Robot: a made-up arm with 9 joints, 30 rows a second.
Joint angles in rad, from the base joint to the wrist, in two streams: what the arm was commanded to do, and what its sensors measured. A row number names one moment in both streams.
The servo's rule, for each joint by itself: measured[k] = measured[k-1] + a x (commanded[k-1-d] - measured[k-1]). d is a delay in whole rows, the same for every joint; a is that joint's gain. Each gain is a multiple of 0.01, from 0.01 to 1. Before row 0 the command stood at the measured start. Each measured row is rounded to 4 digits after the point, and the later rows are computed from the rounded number. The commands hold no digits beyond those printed.
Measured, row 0:
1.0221, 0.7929, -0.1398, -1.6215, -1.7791, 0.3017, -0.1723, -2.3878, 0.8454
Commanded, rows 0 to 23:
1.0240, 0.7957, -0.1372, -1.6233, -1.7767, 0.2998, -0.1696, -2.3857, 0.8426
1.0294, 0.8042, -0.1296, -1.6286, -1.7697, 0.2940, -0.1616, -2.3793, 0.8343
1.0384, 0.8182, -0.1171, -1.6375, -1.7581, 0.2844, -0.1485, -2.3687, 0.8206
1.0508, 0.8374, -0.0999, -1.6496, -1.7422, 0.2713, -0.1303, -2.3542, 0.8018
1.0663, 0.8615, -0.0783, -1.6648, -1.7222, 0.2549, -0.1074, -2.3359, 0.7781
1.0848, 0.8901, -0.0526, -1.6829, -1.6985, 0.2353, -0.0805, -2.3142, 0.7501
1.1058, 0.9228, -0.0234, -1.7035, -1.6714, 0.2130, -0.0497, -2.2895, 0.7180
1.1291, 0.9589, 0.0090, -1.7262, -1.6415, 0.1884, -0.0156, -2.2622, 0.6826
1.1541, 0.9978, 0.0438, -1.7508, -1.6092, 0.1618, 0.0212, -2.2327, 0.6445
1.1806, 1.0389, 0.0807, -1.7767, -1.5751, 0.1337, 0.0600, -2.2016, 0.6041
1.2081, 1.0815, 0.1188, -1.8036, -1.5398, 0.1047, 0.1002, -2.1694, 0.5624
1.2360, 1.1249, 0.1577, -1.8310, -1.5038, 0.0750, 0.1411, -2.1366, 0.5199
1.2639, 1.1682, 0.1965, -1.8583, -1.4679, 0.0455, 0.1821, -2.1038, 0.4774
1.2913, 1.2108, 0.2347, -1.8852, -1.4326, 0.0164, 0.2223, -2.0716, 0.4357
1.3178, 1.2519, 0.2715, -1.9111, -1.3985, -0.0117, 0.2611, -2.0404, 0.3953
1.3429, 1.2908, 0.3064, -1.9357, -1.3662, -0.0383, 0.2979, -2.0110, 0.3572
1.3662, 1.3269, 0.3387, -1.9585, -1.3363, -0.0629, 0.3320, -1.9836, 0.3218
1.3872, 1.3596, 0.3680, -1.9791, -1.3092, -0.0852, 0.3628, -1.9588, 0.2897
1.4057, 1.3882, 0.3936, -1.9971, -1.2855, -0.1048, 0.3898, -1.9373, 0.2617
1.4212, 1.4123, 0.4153, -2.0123, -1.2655, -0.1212, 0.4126, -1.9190, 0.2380
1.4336, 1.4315, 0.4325, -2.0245, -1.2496, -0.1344, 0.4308, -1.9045, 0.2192
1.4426, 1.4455, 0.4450, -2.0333, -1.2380, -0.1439, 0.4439, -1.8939, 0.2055
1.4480, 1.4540, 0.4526, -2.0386, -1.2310, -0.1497, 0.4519, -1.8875, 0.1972
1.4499, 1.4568, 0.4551, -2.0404, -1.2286, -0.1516, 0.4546, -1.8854, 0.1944
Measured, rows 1 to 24:
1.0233, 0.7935, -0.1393, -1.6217, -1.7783, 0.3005, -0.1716, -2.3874, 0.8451
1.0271, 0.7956, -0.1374, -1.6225, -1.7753, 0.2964, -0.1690, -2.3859, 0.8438
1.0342, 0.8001, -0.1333, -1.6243, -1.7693, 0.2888, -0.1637, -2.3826, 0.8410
1.0447, 0.8076, -0.1266, -1.6273, -1.7598, 0.2778, -0.1550, -2.3772, 0.8363
1.0583, 0.8184, -0.1169, -1.6318, -1.7466, 0.2634, -0.1426, -2.3694, 0.8293
1.0750, 0.8327, -0.1040, -1.6379, -1.7298, 0.2457, -0.1265, -2.3589, 0.8198
1.0944, 0.8507, -0.0879, -1.6458, -1.7094, 0.2251, -0.1065, -2.3457, 0.8076
1.1163, 0.8723, -0.0685, -1.6554, -1.6856, 0.2020, -0.0829, -2.3298, 0.7926
1.1401, 0.8974, -0.0460, -1.6668, -1.6589, 0.1767, -0.0558, -2.3114, 0.7748
1.1656, 0.9257, -0.0207, -1.6800, -1.6296, 0.1496, -0.0257, -2.2905, 0.7543
1.1924, 0.9569, 0.0072, -1.6948, -1.5982, 0.1213, 0.0070, -2.2675, 0.7313
1.2199, 0.9905, 0.0373, -1.7111, -1.5652, 0.0921, 0.0419, -2.2426, 0.7059
1.2476, 1.0260, 0.0691, -1.7288, -1.5311, 0.0627, 0.0784, -2.2162, 0.6785
1.2751, 1.0630, 0.1022, -1.7476, -1.4966, 0.0335, 0.1158, -2.1887, 0.6494
1.3020, 1.1008, 0.1361, -1.7672, -1.4623, 0.0050, 0.1536, -2.1605, 0.6189
1.3278, 1.1388, 0.1702, -1.7874, -1.4287, -0.0223, 0.1911, -2.1321, 0.5875
1.3520, 1.1764, 0.2039, -1.8079, -1.3964, -0.0479, 0.2277, -2.1039, 0.5556
1.3742, 1.2130, 0.2367, -1.8284, -1.3659, -0.0714, 0.2628, -2.0763, 0.5237
1.3940, 1.2480, 0.2681, -1.8486, -1.3378, -0.0924, 0.2958, -2.0499, 0.4923
1.4111, 1.2809, 0.2975, -1.8682, -1.3125, -0.1105, 0.3262, -2.0250, 0.4618
1.4253, 1.3110, 0.3245, -1.8870, -1.2905, -0.1256, 0.3534, -2.0021, 0.4327
1.4362, 1.3379, 0.3486, -1.9046, -1.2721, -0.1371, 0.3769, -1.9815, 0.4054
1.4436, 1.3611, 0.3694, -1.9207, -1.2577, -0.1450, 0.3964, -1.9636, 0.3804
1.4476, 1.3802, 0.3865, -1.9351, -1.2475, -0.1492, 0.4115, -1.9487, 0.3581
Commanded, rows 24 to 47:
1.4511, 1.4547, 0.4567, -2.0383, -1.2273, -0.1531, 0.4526, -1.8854, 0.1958
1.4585, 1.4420, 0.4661, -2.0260, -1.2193, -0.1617, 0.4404, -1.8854, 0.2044
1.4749, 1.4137, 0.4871, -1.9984, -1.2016, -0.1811, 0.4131, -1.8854, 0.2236
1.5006, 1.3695, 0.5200, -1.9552, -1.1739, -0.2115, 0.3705, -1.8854, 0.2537
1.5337, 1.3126, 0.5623, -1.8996, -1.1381, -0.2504, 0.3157, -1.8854, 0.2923
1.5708, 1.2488, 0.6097, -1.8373, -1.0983, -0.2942, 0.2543, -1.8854, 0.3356
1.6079, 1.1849, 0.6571, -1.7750, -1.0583, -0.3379, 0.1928, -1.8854, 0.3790
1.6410, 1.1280, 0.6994, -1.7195, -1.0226, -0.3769, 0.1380, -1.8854, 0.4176
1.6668, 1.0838, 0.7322, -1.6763, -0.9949, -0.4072, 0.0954, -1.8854, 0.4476
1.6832, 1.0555, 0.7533, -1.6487, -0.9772, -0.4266, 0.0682, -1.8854, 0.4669
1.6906, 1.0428, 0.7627, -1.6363, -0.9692, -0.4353, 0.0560, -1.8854, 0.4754
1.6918, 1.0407, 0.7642, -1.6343, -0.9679, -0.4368, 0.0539, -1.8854, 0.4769
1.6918, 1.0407, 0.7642, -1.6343, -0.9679, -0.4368, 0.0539, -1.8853, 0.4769
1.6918, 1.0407, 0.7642, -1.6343, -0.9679, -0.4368, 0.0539, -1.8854, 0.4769
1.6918, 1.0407, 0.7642, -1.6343, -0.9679, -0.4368, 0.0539, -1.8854, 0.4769
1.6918, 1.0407, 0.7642, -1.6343, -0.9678, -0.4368, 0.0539, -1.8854, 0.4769
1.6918, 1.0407, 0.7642, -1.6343, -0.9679, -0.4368, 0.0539, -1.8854, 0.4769
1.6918, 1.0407, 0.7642, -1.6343, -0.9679, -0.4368, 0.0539, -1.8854, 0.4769
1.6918, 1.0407, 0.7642, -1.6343, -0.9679, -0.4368, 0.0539, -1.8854, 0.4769
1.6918, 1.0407, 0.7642, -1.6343, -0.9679, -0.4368, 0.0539, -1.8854, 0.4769
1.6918, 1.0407, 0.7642, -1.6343, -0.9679, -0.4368, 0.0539, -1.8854, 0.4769
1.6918, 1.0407, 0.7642, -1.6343, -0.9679, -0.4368, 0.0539, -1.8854, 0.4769
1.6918, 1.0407, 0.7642, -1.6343, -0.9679, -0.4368, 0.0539, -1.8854, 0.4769
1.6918, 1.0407, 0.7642, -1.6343, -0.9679, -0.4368, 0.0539, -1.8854, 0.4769
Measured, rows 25 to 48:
1.4498, 1.3951, 0.4005, -1.9475, -1.2404, -0.1517, 0.4222, -1.9367, 0.3386
1.4553, 1.4045, 0.4136, -1.9569, -1.2330, -0.1580, 0.4269, -1.9270, 0.3225
1.4676, 1.4063, 0.4283, -1.9619, -1.2220, -0.1726, 0.4233, -1.9191, 0.3106
1.4884, 1.3989, 0.4466, -1.9611, -1.2052, -0.1971, 0.4096, -1.9127, 0.3038
1.5169, 1.3816, 0.4697, -1.9537, -1.1817, -0.2307, 0.3852, -1.9075, 0.3024
1.5509, 1.3550, 0.4977, -1.9397, -1.1525, -0.2707, 0.3512, -1.9033, 0.3064
1.5868, 1.3210, 0.5296, -1.9199, -1.1195, -0.3130, 0.3100, -1.8999, 0.3151
1.6209, 1.2824, 0.5636, -1.8959, -1.0856, -0.3533, 0.2653, -1.8971, 0.3274
1.6498, 1.2427, 0.5973, -1.8695, -1.0539, -0.3873, 0.2211, -1.8949, 0.3418
1.6708, 1.2053, 0.6285, -1.8430, -1.0271, -0.4121, 0.1813, -1.8931, 0.3568
1.6833, 1.1728, 0.6553, -1.8182, -1.0068, -0.4267, 0.1487, -1.8916, 0.3710
1.6887, 1.1464, 0.6771, -1.7961, -0.9932, -0.4331, 0.1241, -1.8904, 0.3837
1.6907, 1.1253, 0.6945, -1.7767, -0.9843, -0.4354, 0.1058, -1.8894, 0.3949
1.6914, 1.1084, 0.7084, -1.7596, -0.9786, -0.4363, 0.0923, -1.8886, 0.4047
1.6917, 1.0949, 0.7196, -1.7446, -0.9749, -0.4366, 0.0823, -1.8880, 0.4134
1.6918, 1.0841, 0.7285, -1.7314, -0.9724, -0.4367, 0.0749, -1.8875, 0.4210
1.6918, 1.0754, 0.7356, -1.7197, -0.9708, -0.4368, 0.0694, -1.8871, 0.4277
1.6918, 1.0685, 0.7413, -1.7095, -0.9698, -0.4368, 0.0654, -1.8868, 0.4336
1.6918, 1.0629, 0.7459, -1.7005, -0.9691, -0.4368, 0.0624, -1.8865, 0.4388
1.6918, 1.0585, 0.7496, -1.6926, -0.9687, -0.4368, 0.0602, -1.8863, 0.4434
1.6918, 1.0549, 0.7525, -1.6856, -0.9684, -0.4368, 0.0586, -1.8861, 0.4474
1.6918, 1.0521, 0.7548, -1.6794, -0.9682, -0.4368, 0.0574, -1.8860, 0.4509
1.6918, 1.0498, 0.7567, -1.6740, -0.9681, -0.4368, 0.0565, -1.8859, 0.4540
1.6918, 1.0480, 0.7582, -1.6692, -0.9680, -0.4368, 0.0558, -1.8858, 0.4567

